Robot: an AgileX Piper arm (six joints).
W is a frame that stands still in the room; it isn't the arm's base.
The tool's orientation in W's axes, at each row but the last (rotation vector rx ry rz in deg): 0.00 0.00 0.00; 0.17 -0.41 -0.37; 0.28 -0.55 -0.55; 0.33 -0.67 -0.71; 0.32 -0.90 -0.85; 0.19 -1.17 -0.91; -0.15 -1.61 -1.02; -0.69 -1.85 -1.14; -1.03 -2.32 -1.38
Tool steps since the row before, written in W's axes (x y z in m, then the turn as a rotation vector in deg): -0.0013 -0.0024 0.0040 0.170 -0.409 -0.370; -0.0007 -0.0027 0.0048 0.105 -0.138 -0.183; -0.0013 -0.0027 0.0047 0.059 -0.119 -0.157; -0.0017 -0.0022 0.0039 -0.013 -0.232 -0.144; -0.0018 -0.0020 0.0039 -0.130 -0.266 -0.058; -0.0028 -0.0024 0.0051 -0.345 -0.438 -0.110; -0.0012 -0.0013 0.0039 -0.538 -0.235 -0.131; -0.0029 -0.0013 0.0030 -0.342 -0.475 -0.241; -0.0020 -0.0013 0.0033 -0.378 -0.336 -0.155
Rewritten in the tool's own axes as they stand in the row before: -0.0013 -0.0024 0.0040 0.170 -0.409 -0.370; -0.0006 -0.0027 0.0048 0.105 -0.138 -0.183; -0.0012 -0.0027 0.0047 0.059 -0.119 -0.157; -0.0016 -0.0022 0.0039 -0.012 -0.233 -0.143; -0.0017 -0.0020 0.0039 -0.127 -0.268 -0.054; -0.0027 -0.0024 0.0052 -0.340 -0.444 -0.102; -0.0011 -0.0013 0.0039 -0.537 -0.244 -0.117; -0.0028 -0.0014 0.0031 -0.340 -0.479 -0.236; -0.0018 -0.0014 0.0034 -0.376 -0.342 -0.146
